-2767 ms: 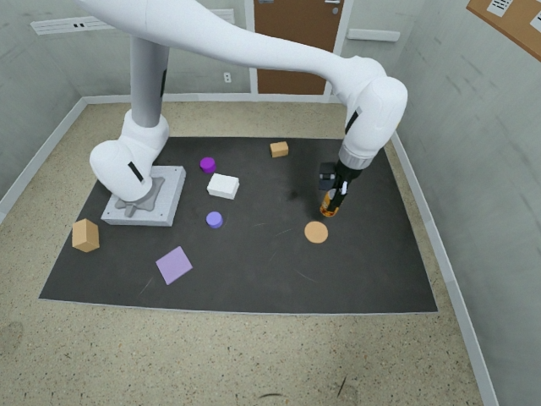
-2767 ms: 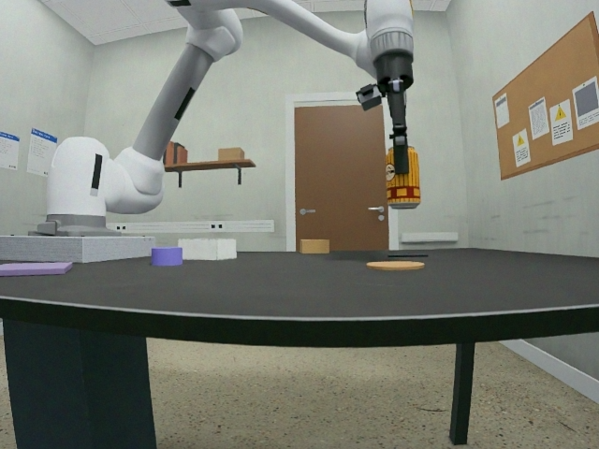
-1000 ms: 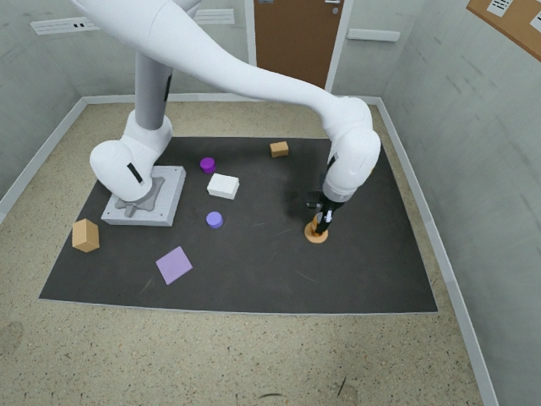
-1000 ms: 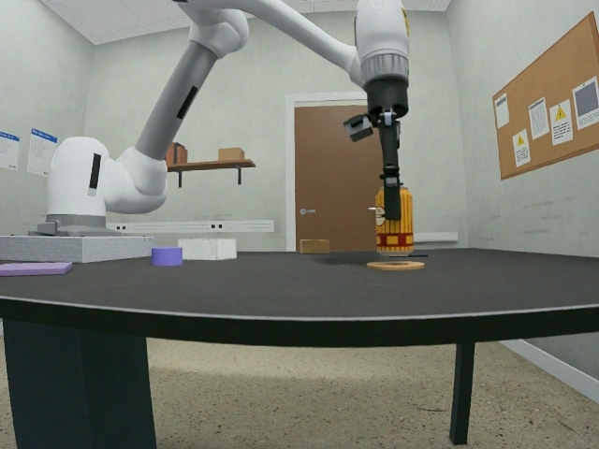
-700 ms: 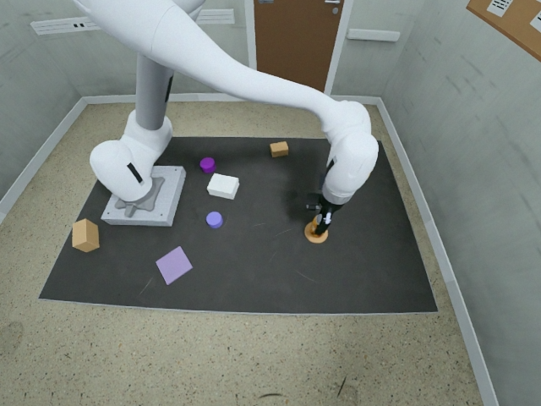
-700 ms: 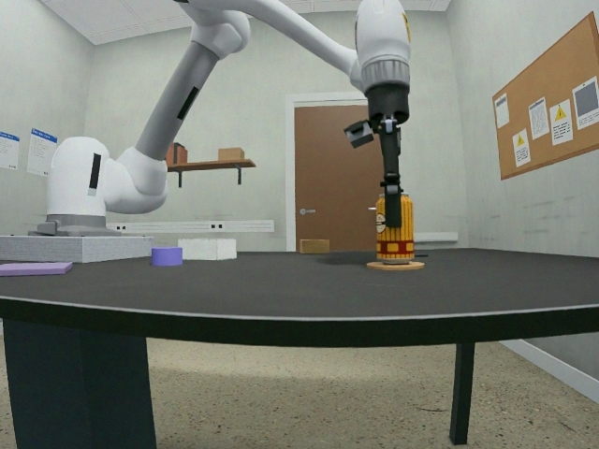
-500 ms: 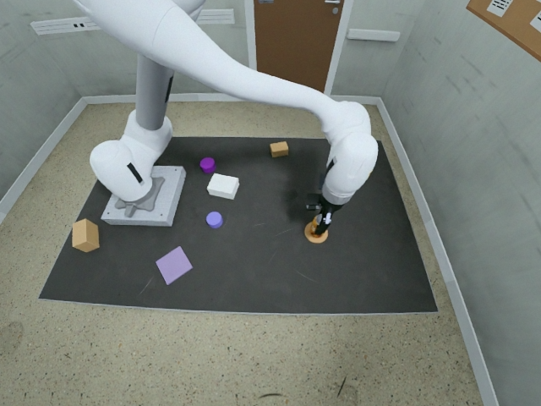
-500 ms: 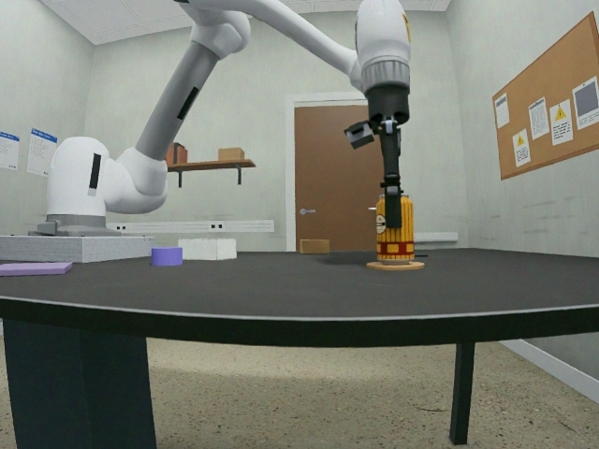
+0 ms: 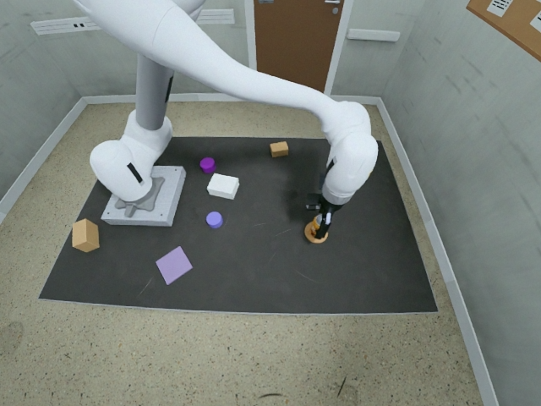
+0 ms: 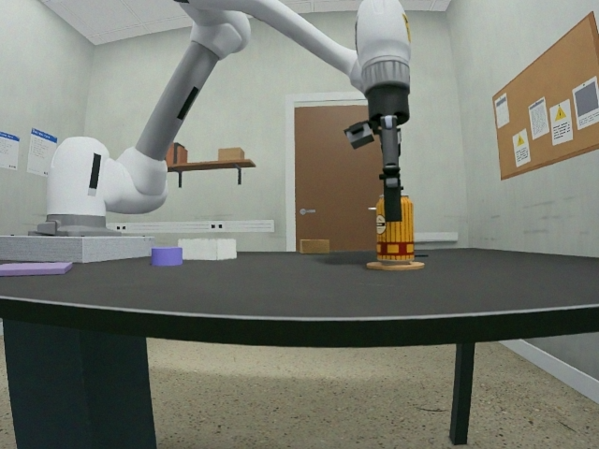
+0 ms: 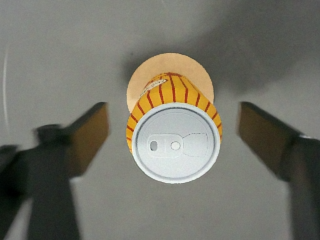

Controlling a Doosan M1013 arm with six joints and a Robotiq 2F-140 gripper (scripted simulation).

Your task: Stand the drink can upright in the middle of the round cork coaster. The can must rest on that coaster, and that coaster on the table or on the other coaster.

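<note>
Right now the drink can is 3 cm below my hand. Also, from my hand: dark square coaster 27 cm to the left, 9 cm below, 8 cm ahead; round cork coaster 9 cm below; lilac cylinder 45 cm behind, 8 cm below, 2 cm to the left.
</note>
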